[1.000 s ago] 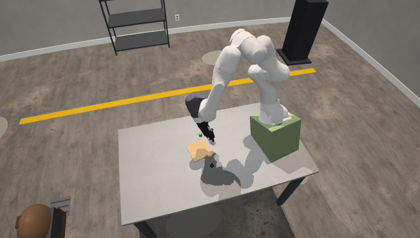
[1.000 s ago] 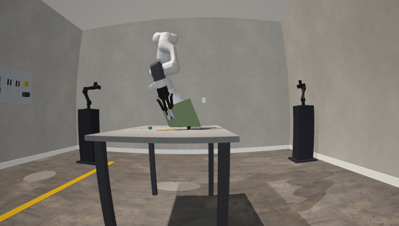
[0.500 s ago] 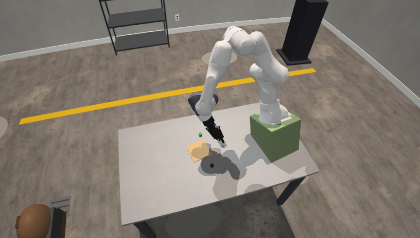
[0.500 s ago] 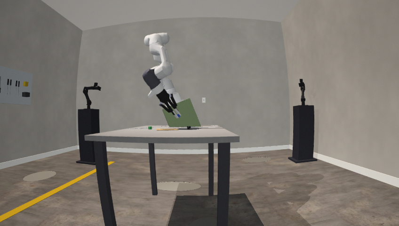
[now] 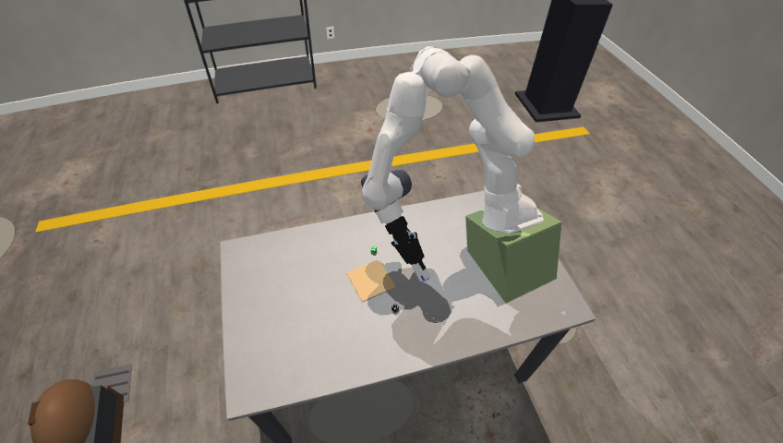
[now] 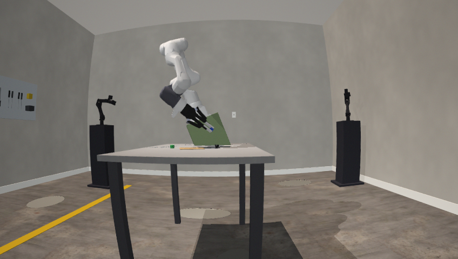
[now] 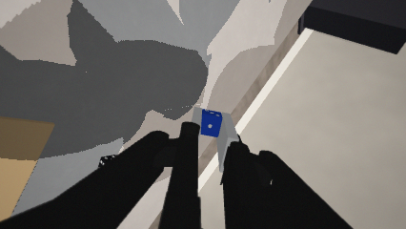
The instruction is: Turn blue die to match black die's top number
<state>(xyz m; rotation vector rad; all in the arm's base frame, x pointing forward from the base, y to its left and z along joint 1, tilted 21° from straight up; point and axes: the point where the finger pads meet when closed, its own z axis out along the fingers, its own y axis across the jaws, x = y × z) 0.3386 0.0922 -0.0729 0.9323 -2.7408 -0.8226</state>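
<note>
Now: hand 1 cm past the blue die, 2 cm to the right of it and 2 cm above it. Also, from my hand: green die: 13 cm ahead, 21 cm to the right, 12 cm below; mat: 17 cm ahead, 8 cm to the right, 13 cm below; black die: 10 cm ahead, 7 cm to the left, 12 cm below.
</note>
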